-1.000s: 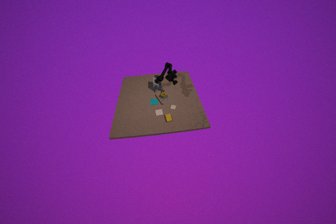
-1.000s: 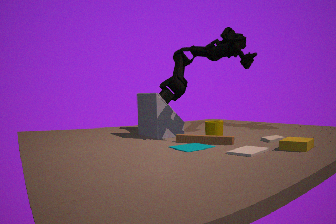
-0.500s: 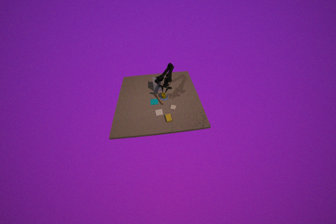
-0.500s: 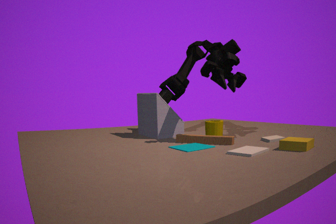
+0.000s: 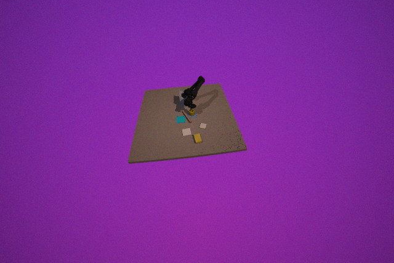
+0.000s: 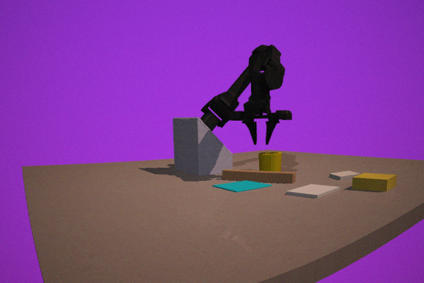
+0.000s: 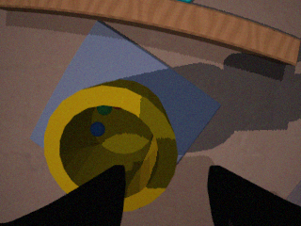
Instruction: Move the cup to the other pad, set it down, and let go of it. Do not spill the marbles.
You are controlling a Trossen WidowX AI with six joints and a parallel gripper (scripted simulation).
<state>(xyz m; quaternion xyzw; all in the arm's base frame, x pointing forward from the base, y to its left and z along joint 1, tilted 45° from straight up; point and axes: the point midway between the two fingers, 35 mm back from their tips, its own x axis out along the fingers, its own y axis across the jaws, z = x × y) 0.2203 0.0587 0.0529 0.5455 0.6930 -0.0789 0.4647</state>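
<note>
The yellow cup lies 60 mm below my gripper tip, 20 mm to the left of it and 20 mm ahead of it. The rest, counted from my gripper tip: pale blue pad 110 mm below, 30 mm ahead, 20 mm to the left; blue marble 80 mm below, 40 mm ahead, 30 mm to the left; wooden bar 90 mm below, 60 mm to the right, 60 mm ahead.
</note>
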